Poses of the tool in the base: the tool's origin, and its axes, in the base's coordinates. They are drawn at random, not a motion.
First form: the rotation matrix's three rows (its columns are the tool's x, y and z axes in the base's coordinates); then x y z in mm. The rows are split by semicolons.
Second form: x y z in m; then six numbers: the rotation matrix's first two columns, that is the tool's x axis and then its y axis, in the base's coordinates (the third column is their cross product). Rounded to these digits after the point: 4 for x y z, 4 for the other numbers.
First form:
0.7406 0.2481 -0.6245; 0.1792 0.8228 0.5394; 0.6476 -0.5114 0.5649; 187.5 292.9 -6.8
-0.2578 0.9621 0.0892; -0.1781 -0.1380 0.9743; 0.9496 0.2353 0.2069; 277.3 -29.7 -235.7
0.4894 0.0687 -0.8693; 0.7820 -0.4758 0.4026; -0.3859 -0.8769 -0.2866; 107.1 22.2 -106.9
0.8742 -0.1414 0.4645; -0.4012 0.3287 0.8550; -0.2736 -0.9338 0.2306; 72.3 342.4 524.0
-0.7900 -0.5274 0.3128; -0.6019 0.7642 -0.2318; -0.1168 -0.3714 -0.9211; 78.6 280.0 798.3
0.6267 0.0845 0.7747; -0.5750 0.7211 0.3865; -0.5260 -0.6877 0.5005; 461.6 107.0 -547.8
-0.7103 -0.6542 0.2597; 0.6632 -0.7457 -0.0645; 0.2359 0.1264 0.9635; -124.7 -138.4 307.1
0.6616 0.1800 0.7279; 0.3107 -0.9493 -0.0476; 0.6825 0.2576 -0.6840; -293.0 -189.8 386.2
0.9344 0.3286 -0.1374; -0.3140 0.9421 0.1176; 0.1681 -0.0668 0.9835; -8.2 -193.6 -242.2
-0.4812 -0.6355 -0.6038; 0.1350 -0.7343 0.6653; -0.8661 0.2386 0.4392; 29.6 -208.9 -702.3
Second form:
0.1875 0.2929 -0.0068 0.7406 0.1792 0.6476 0.2481 0.8228 -0.5114
0.2773 -0.0297 -0.2357 -0.2578 -0.1781 0.9496 0.9621 -0.1380 0.2353
0.1071 0.0222 -0.1069 0.4894 0.7820 -0.3859 0.0687 -0.4758 -0.8769
0.0723 0.3424 0.5240 0.8742 -0.4012 -0.2736 -0.1414 0.3287 -0.9338
0.0786 0.2800 0.7983 -0.7900 -0.6019 -0.1168 -0.5274 0.7642 -0.3714
0.4616 0.1070 -0.5478 0.6267 -0.5750 -0.5260 0.0845 0.7211 -0.6877
-0.1247 -0.1384 0.3071 -0.7103 0.6632 0.2359 -0.6542 -0.7457 0.1264
-0.2930 -0.1898 0.3862 0.6616 0.3107 0.6825 0.1800 -0.9493 0.2576
-0.0082 -0.1936 -0.2422 0.9344 -0.3140 0.1681 0.3286 0.9421 -0.0668
0.0296 -0.2089 -0.7023 -0.4812 0.1350 -0.8661 -0.6355 -0.7343 0.2386

